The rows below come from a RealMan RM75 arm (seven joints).
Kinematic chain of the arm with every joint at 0, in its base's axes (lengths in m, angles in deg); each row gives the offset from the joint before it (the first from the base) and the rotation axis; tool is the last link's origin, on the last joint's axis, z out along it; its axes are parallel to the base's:
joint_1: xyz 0 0 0.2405 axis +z
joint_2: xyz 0 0 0 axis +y
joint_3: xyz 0 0 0.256 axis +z
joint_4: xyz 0 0 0 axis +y
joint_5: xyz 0 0 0.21 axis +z
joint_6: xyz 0 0 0 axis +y
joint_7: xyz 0 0 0.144 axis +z
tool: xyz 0 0 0
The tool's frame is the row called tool.
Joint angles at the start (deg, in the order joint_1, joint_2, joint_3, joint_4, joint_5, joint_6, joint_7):
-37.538, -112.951, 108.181, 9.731, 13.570, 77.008, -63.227
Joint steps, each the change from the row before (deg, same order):
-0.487, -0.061, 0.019, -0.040, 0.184, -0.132, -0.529
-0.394, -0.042, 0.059, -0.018, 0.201, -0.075, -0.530
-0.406, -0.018, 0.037, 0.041, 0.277, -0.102, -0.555
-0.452, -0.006, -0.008, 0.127, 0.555, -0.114, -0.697
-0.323, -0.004, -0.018, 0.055, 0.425, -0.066, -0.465
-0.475, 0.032, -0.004, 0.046, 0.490, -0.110, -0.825
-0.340, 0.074, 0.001, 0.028, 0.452, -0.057, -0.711
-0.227, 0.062, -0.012, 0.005, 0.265, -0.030, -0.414
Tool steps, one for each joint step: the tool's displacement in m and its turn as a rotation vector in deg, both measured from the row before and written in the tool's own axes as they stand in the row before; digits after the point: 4 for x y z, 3 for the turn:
0.0008, 0.0007, 0.0032, -0.386, -0.212, -0.301
0.0006, 0.0008, 0.0026, -0.390, -0.239, -0.320
0.0007, 0.0008, 0.0028, -0.433, -0.278, -0.286
0.0007, 0.0012, 0.0033, -0.617, -0.454, -0.309
0.0004, 0.0008, 0.0022, -0.425, -0.353, -0.187
0.0009, 0.0008, 0.0030, -0.513, -0.453, -0.420
0.0007, 0.0005, 0.0019, -0.390, -0.426, -0.353
0.0007, 0.0002, 0.0011, -0.227, -0.247, -0.176

